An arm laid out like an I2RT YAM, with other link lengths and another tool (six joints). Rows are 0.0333 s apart.
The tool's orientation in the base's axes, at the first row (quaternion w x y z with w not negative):
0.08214, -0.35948, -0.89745, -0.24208
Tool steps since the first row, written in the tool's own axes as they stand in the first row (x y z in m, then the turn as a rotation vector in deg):
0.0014, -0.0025, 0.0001, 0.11, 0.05, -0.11
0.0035, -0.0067, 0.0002, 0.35, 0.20, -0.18
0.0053, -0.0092, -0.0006, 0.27, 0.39, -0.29
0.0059, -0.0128, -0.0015, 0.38, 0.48, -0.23
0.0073, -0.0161, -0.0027, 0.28, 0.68, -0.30
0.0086, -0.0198, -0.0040, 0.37, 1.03, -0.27
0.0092, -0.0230, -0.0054, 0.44, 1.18, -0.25
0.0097, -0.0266, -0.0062, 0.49, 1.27, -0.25
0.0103, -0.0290, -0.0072, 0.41, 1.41, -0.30
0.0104, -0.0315, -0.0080, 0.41, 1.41, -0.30
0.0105, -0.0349, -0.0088, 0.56, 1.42, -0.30
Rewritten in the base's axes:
-0.0027, -0.0007, -0.0006, -0.05, 0.04, 0.15
-0.0071, -0.0020, -0.0016, -0.12, 0.25, 0.34
-0.0102, -0.0028, -0.0012, 0.06, 0.26, 0.49
-0.0131, -0.0052, -0.0016, 0.05, 0.42, 0.50
-0.0164, -0.0070, -0.0014, 0.25, 0.45, 0.61
-0.0199, -0.0091, -0.0012, 0.43, 0.73, 0.74
-0.0226, -0.0115, -0.0010, 0.48, 0.88, 0.80
-0.0254, -0.0138, -0.0015, 0.51, 0.97, 0.85
-0.0276, -0.0154, -0.0013, 0.66, 0.98, 0.92
-0.0294, -0.0173, -0.0015, 0.66, 0.98, 0.92
-0.0318, -0.0198, -0.0021, 0.56, 1.08, 0.97

